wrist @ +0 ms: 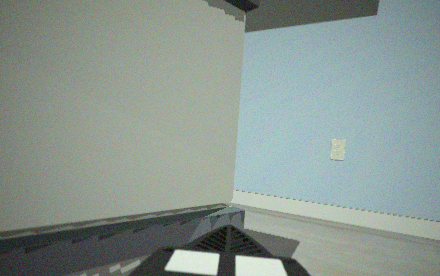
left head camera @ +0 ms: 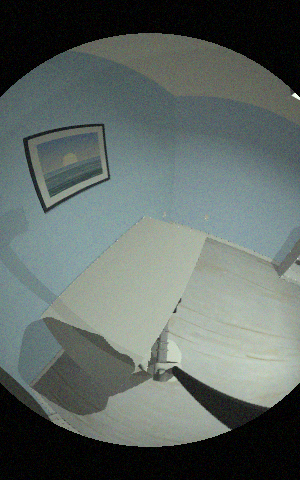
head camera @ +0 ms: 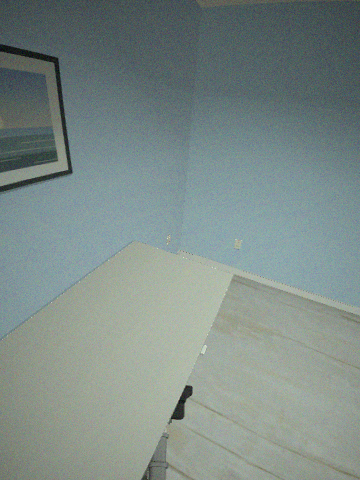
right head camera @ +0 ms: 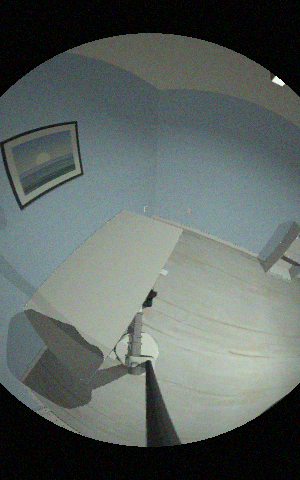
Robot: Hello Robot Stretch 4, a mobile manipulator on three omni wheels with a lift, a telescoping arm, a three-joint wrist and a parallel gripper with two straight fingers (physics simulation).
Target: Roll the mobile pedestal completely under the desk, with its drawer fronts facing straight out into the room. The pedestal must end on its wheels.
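Note:
The desk (head camera: 110,350) (left head camera: 135,270) (right head camera: 105,270) shows from above as a long pale top against the left wall; its dark underside is at the top of the wrist view. The pedestal (wrist: 120,115) fills the left of the wrist view as a pale drawer front with dark horizontal handle strips. The desk top hides it in the head views, and its wheels do not show. My gripper (wrist: 228,244) is shut and empty, close to the right end of the lower handle strip; I cannot tell whether they touch. In the head camera view the fingertips are hidden behind the desk's edge.
My arm (head camera: 159,457) (right head camera: 136,340) runs along the desk's front edge. A small white piece (head camera: 204,349) (right head camera: 163,272) sticks out below that edge. A shelf unit (left head camera: 287,257) stands at the right wall. A wall outlet (head camera: 238,244) (wrist: 338,149) is on the far wall.

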